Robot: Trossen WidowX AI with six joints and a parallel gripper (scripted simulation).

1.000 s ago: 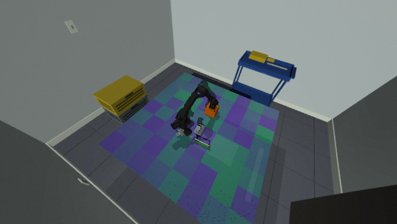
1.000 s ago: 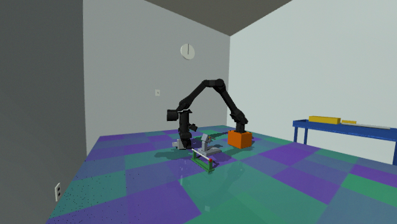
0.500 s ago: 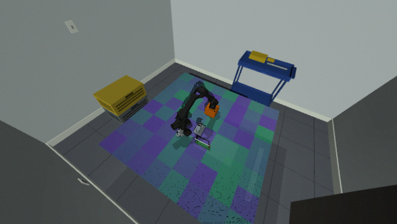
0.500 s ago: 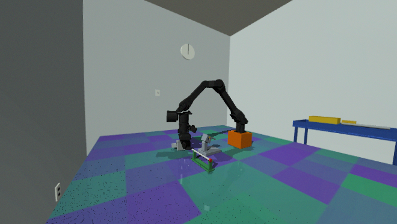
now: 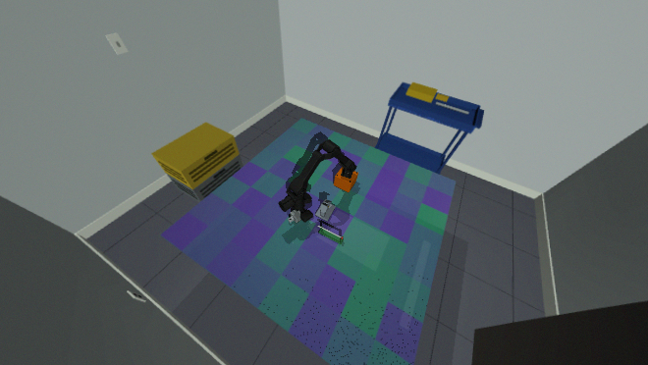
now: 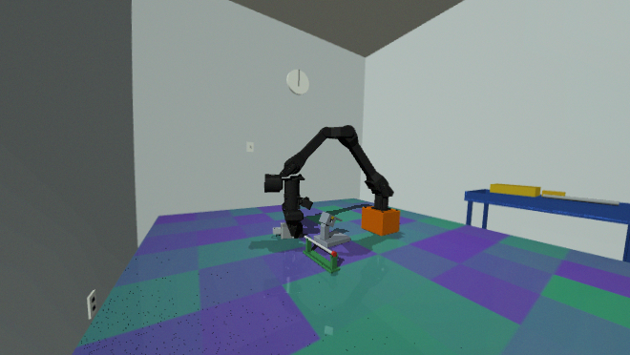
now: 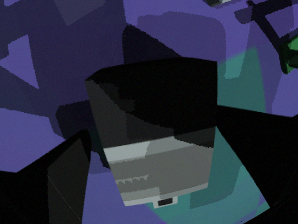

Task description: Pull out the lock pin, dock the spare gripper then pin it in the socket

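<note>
Now: the spare gripper 1 cm ahead of my gripper tip, 1 cm to the right of it and 1 cm above it. The rest, counted from my gripper tip: grey mount 7 cm behind, 13 cm to the left, 4 cm above; then green cradle 6 cm ahead, 21 cm to the left, 1 cm above.
</note>
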